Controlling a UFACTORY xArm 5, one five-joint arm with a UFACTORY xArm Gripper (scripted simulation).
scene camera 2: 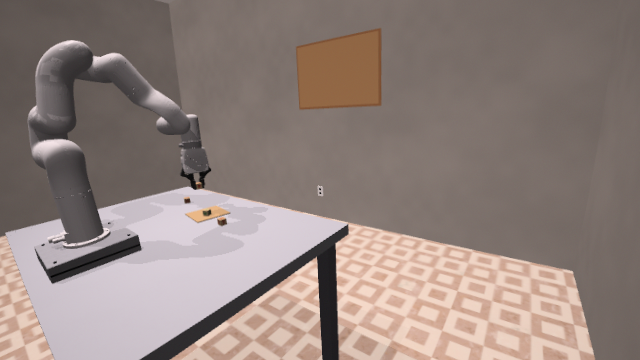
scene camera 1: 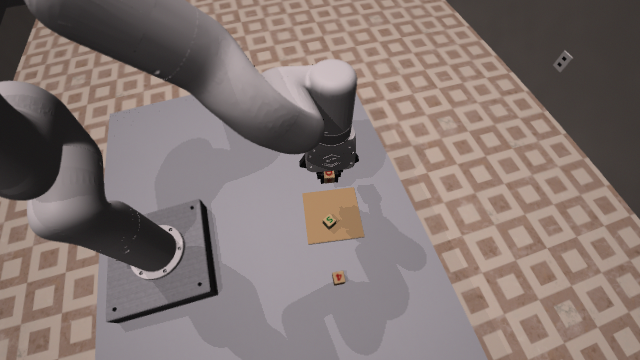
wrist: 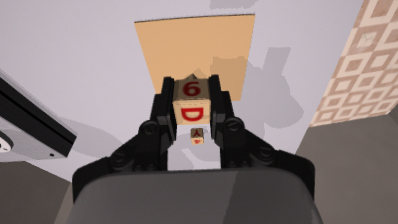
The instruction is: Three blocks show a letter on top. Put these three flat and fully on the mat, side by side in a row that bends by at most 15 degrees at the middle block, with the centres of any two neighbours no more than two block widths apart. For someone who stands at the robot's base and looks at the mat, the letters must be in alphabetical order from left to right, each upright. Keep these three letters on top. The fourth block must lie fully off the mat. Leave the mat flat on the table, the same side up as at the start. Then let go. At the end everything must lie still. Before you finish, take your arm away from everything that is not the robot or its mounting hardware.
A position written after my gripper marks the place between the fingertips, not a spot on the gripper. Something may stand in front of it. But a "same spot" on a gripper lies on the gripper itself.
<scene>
my gripper: scene camera 2; scene camera 1; wrist 192, 89
same spot on my gripper: (scene camera 1: 322, 158) = (scene camera 2: 192, 161)
</scene>
